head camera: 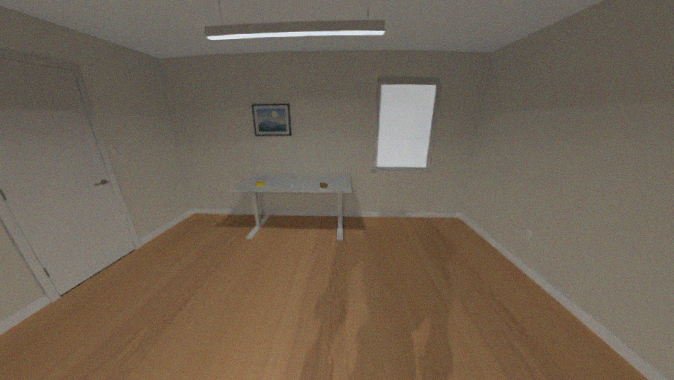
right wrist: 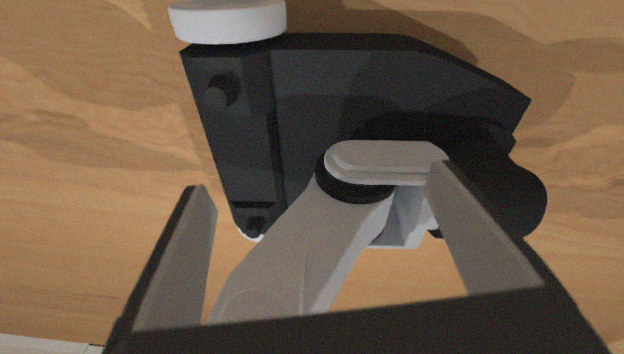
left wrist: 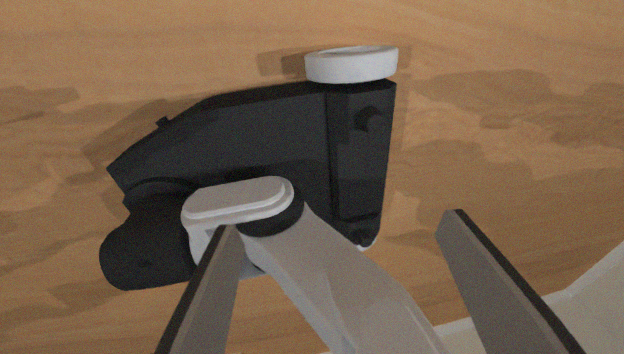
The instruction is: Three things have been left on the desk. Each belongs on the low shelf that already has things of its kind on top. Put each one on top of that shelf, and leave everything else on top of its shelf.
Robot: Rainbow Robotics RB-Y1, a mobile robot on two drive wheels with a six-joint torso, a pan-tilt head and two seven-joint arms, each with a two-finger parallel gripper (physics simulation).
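In the head view the grey desk stands at the far wall. A small yellow thing lies near its left end and a small brown thing nearer its right end. A very faint pale spot shows between them, too small to make out. The low shelves do not show in the head view. My left gripper is open and empty, above the robot's own base and the floor. My right gripper is open and empty, also above the base.
A wood floor lies between me and the desk. A door is in the left wall. A framed picture and a bright window are on the far wall. The robot's black base shows below both grippers.
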